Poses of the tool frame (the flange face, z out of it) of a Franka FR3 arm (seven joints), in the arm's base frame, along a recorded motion.
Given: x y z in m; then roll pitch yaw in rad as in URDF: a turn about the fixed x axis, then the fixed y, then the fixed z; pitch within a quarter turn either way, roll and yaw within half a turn.
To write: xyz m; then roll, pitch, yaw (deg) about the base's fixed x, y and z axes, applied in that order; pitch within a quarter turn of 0, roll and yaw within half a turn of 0. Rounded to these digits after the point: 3 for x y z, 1 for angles.
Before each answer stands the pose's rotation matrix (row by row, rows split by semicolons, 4 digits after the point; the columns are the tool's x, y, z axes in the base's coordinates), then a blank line. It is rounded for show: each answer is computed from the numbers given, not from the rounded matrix.
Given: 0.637, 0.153, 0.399, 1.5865, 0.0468, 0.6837
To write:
0.7744 0.0462 0.6310; 0.6310 0.0174 -0.7756; -0.0468 0.9988 -0.0157

0.637, 0.153, 0.399, 90.9, 2.7, 39.2
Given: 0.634, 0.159, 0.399, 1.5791, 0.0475, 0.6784
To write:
0.7777 0.0422 0.6272; 0.6268 0.0233 -0.7788; -0.0475 0.9988 -0.0083

0.634, 0.159, 0.399, 90.5, 2.7, 38.9
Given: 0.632, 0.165, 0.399, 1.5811, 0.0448, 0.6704
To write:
0.7828 0.0415 0.6209; 0.6207 0.0197 -0.7838; -0.0448 0.9989 -0.0103

0.632, 0.165, 0.399, 90.6, 2.6, 38.4
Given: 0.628, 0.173, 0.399, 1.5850, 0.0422, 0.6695
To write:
0.7834 0.0419 0.6201; 0.6200 0.0150 -0.7844; -0.0422 0.9990 -0.0142

0.628, 0.173, 0.399, 90.8, 2.4, 38.4
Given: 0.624, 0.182, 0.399, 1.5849, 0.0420, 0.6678
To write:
0.7845 0.0417 0.6187; 0.6187 0.0149 -0.7855; -0.0420 0.9990 -0.0141

0.624, 0.182, 0.399, 90.8, 2.4, 38.3
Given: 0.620, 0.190, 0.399, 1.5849, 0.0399, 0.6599
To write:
0.7894 0.0402 0.6125; 0.6125 0.0133 -0.7903; -0.0399 0.9991 -0.0141

0.620, 0.190, 0.399, 90.8, 2.3, 37.8
